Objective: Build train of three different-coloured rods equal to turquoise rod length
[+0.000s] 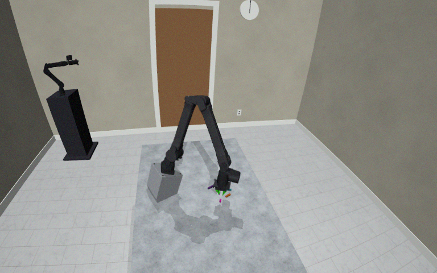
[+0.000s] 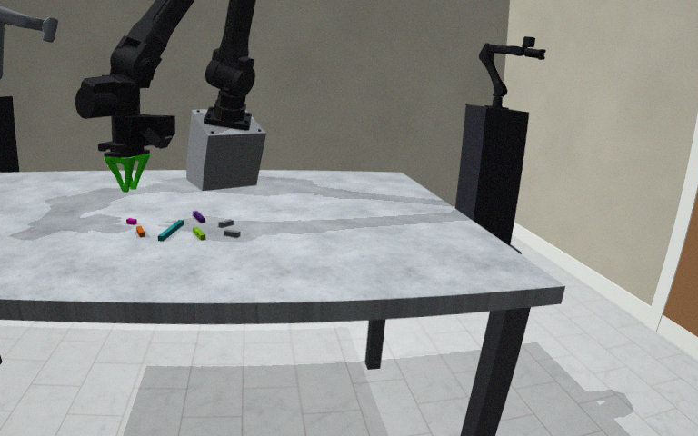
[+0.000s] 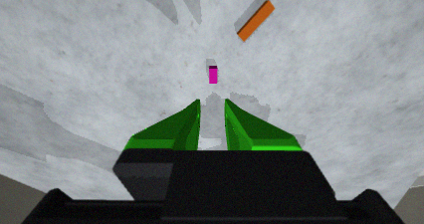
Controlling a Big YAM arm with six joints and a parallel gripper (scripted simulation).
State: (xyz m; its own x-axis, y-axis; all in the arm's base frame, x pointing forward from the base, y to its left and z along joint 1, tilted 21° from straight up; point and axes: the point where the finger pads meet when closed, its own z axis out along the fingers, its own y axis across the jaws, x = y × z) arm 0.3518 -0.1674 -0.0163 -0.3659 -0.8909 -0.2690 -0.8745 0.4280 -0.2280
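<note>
The magenta rod lies 7 cm below my hand. The rest, counted from my hand: purple rod (4 cm behind, 14 cm to the left, 7 cm below); turquoise rod (5 cm ahead, 10 cm to the left, 7 cm below); orange rod (6 cm ahead, 4 cm to the left, 7 cm below).
</note>
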